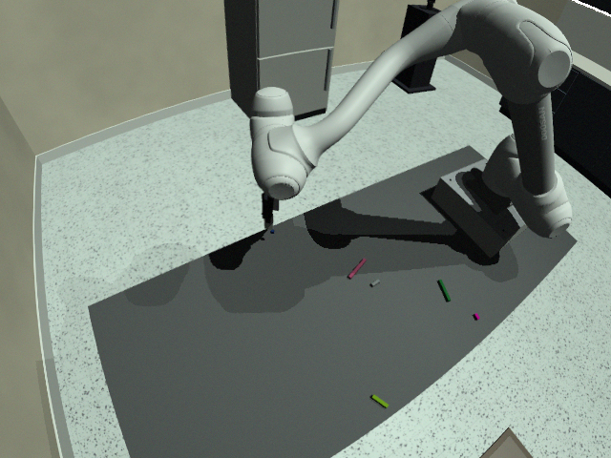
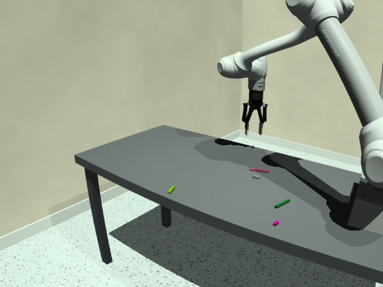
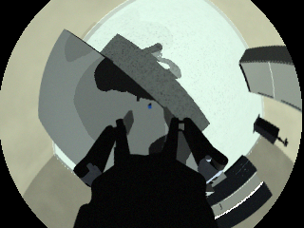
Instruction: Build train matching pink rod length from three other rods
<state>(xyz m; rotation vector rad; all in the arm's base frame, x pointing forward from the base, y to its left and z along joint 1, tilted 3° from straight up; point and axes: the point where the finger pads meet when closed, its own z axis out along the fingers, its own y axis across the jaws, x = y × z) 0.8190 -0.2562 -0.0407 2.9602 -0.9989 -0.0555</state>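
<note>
Now: hand 100 mm above the blue rod. The rest, counted from my hand: pink rod: 250 mm to the left, 180 mm behind, 100 mm below; grey rod: 320 mm to the left, 210 mm behind, 100 mm below; green rod: 450 mm to the left, 400 mm behind, 100 mm below.
</note>
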